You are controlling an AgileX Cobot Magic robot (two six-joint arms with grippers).
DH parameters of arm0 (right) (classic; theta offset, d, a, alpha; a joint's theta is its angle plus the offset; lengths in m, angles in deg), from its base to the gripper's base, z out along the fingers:
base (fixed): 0 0 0 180
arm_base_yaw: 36.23 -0.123 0 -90
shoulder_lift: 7.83 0 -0.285 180
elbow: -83.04 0 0.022 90
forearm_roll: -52.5 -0.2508 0 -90
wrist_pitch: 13.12 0 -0.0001 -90
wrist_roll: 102.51 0.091 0 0
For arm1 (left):
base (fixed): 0 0 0 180
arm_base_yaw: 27.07 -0.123 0 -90
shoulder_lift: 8.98 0 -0.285 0
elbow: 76.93 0 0.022 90
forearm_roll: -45.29 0.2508 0 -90
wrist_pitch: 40.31 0 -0.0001 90
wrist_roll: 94.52 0.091 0 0
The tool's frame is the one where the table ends.
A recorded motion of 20 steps. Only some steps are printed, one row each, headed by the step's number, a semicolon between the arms.
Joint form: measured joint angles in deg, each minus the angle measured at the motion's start. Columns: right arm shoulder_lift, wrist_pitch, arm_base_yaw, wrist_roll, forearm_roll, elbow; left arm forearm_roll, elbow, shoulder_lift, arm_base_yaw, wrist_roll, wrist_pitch.
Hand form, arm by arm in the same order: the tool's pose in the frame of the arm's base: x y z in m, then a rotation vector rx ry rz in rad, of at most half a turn. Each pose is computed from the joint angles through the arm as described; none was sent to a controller.
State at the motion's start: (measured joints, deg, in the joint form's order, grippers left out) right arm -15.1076 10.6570 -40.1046 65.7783 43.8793 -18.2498; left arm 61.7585 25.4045 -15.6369 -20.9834 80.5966 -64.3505
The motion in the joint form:
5: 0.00 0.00 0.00 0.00 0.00 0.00; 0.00 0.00 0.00 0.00 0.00 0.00
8: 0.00 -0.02 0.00 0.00 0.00 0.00; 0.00 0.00 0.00 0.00 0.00 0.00
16: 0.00 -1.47 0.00 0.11 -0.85 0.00; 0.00 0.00 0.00 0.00 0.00 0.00
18: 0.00 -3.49 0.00 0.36 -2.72 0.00; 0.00 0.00 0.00 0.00 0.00 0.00
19: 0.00 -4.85 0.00 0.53 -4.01 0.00; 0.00 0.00 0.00 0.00 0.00 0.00
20: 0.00 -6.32 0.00 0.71 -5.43 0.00; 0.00 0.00 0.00 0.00 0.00 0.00
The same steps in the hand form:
5: 0.0510 0.0090 0.1681 -0.1688 1.9039 0.0585; 0.0513 0.0051 0.1755 0.1871 1.8675 0.1582
8: 0.0510 0.0090 0.1682 -0.1688 1.9036 0.0585; 0.0513 0.0051 0.1755 0.1871 1.8675 0.1582
16: 0.0518 0.0092 0.1704 -0.1529 1.8791 0.0714; 0.0513 0.0051 0.1755 0.1871 1.8675 0.1582
18: 0.0527 0.0098 0.1736 -0.1213 1.8450 0.1017; 0.0513 0.0051 0.1755 0.1871 1.8675 0.1582
19: 0.0532 0.0101 0.1758 -0.0993 1.8220 0.1222; 0.0513 0.0051 0.1755 0.1871 1.8675 0.1582
20: 0.0538 0.0103 0.1782 -0.0749 1.7970 0.1441; 0.0513 0.0051 0.1755 0.1871 1.8675 0.1582

